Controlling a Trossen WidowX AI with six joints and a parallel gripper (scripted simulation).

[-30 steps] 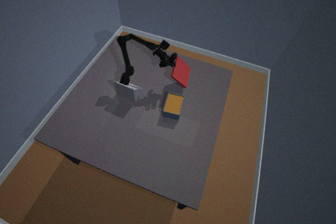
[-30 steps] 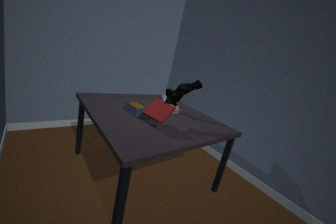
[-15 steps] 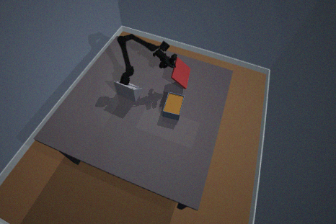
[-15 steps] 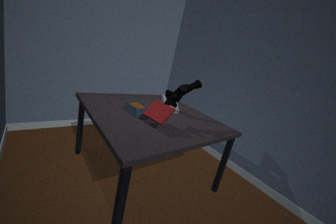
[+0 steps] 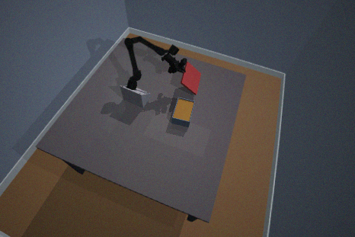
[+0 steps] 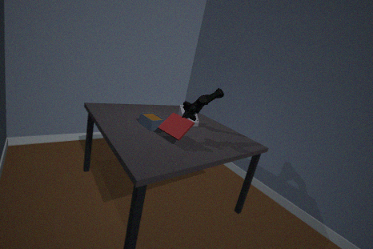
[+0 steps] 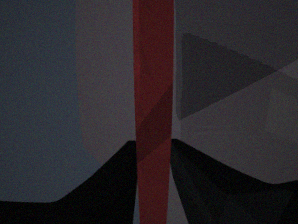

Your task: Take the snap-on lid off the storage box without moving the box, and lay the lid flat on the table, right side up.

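Right now my gripper tip is 6 cm short of the red lid, 1 cm to the right of it and 5 cm above it. From my gripper tip the other things lie so: grey storage box (11 cm ahead, 28 cm to the right, 13 cm below).
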